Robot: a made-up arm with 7 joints.
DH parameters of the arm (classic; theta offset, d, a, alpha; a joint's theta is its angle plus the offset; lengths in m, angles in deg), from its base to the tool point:
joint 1: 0 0.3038 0 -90
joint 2: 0 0 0 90
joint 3: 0 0.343 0.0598 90
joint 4: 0 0 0.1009 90
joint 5: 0 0.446 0 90
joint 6: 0 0 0.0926 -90
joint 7: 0 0.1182 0 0
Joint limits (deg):
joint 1: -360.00..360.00
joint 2: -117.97..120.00
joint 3: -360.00..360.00
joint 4: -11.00..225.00
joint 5: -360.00..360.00
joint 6: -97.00..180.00
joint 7: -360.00..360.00
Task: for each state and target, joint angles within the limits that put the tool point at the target. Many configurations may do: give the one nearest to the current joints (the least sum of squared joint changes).
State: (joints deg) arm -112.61 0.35 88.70 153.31 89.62 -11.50 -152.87
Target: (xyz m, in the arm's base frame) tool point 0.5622 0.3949 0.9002
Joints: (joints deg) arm -112.30 -42.85 107.51 138.50 90.96 -0.46 -152.87
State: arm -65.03 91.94 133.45 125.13 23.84 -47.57 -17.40
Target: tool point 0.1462 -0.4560 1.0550
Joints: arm -89.65 51.66 159.84 124.83 12.11 -30.02 -17.40
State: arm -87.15 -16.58 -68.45 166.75 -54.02 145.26 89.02
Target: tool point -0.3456 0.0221 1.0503
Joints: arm -74.95 -9.47 -66.45 147.26 -54.33 115.24 89.02
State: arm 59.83 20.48 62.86 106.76 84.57 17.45 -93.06
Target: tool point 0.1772 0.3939 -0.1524
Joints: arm 42.99 61.93 22.54 59.54 90.32 9.62 -93.06
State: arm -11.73 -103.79 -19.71 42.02 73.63 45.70 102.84
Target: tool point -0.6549 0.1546 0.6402
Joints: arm -43.67 -117.97 -31.92 81.84 74.06 42.90 102.84
